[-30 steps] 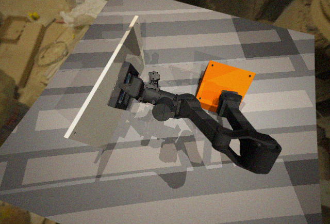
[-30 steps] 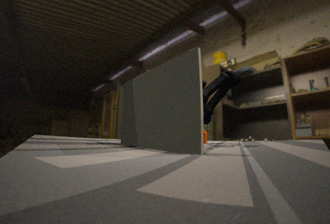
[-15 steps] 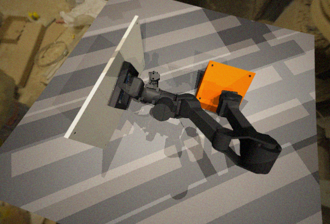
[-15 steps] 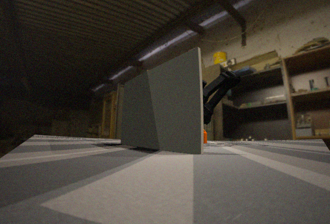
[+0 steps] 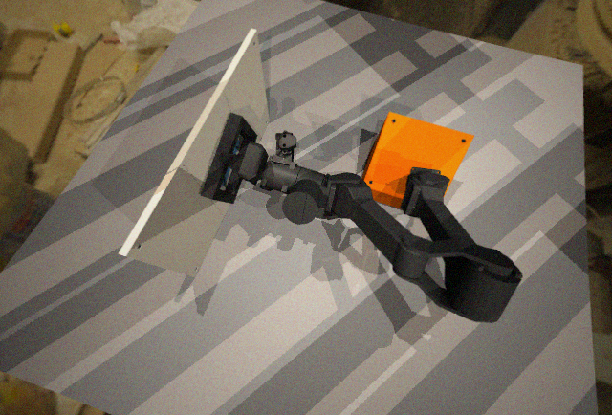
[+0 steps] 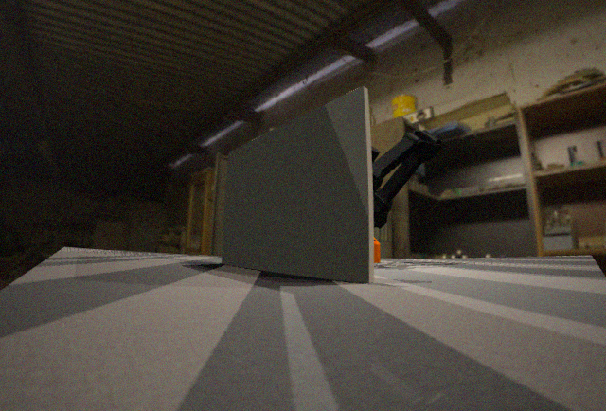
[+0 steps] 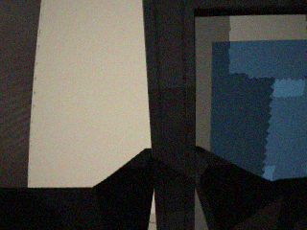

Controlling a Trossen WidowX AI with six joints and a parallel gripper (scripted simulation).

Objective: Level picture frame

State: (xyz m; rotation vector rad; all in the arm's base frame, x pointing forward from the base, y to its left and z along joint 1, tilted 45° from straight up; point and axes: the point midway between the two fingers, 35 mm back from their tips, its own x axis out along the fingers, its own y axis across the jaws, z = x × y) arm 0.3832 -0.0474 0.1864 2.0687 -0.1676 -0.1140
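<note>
Right now my gripper tip is 20 mm to the left of the picture frame and 50 mm above it. Round my gripper tip: grey wall panel: 20 mm ahead, 20 mm to the right, 70 mm below.
</note>
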